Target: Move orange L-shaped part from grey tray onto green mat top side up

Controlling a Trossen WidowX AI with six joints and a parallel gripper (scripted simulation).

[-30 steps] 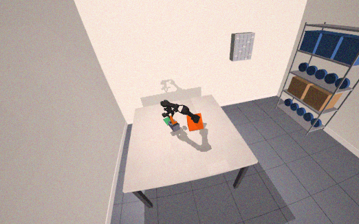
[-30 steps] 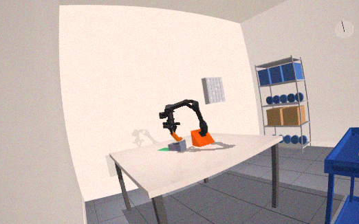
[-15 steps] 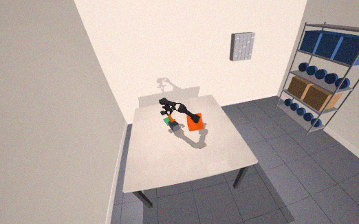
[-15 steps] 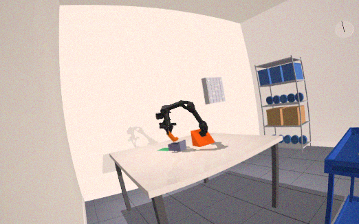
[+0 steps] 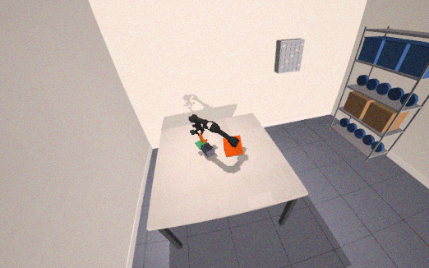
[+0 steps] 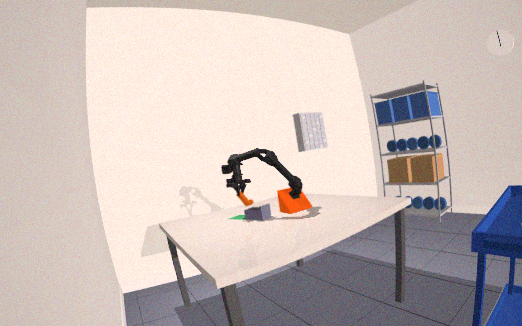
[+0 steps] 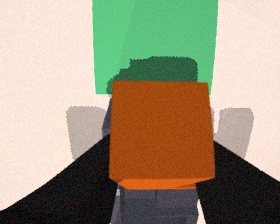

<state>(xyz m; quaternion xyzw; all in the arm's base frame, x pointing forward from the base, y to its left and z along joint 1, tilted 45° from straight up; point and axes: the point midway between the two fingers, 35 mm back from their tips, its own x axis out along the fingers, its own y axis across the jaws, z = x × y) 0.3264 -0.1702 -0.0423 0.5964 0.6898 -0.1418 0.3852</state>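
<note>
The green mat is 170 mm below my gripper tip, 40 mm to the right of it and 10 mm ahead of it. The rest, counted from my gripper tip: orange L-shaped part (30 mm below, 30 mm behind, 20 mm to the left).
</note>
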